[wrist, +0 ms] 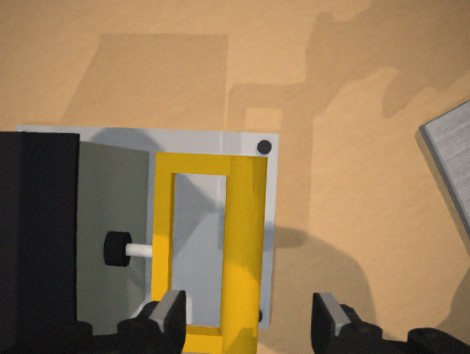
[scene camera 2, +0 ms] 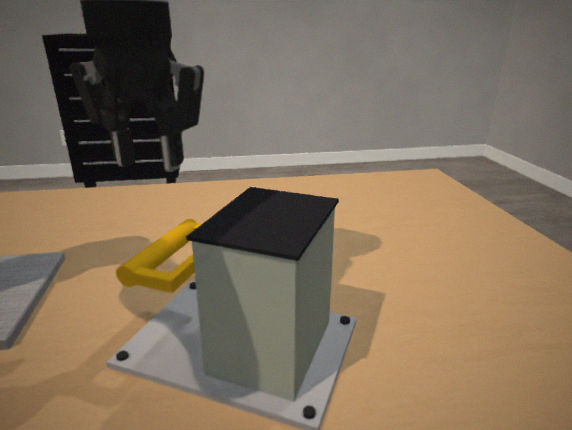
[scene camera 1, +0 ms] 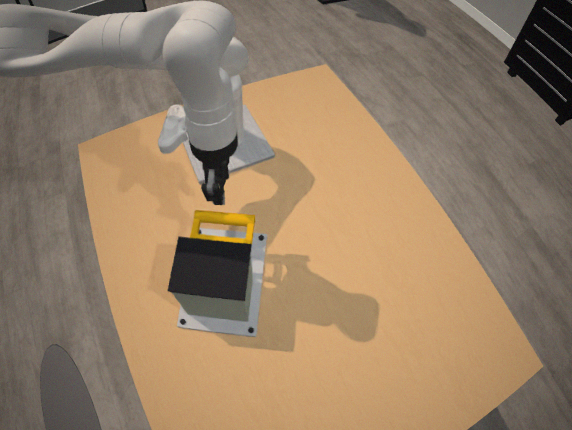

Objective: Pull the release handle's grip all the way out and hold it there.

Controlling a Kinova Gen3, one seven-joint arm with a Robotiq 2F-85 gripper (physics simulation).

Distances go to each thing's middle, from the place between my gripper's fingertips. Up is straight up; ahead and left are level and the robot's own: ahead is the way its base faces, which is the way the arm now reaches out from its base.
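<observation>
Picture the light grey plate (scene camera 2: 167, 350): my gripper is 80 mm short of it, 60 mm to the left of it and 200 mm above it.
</observation>
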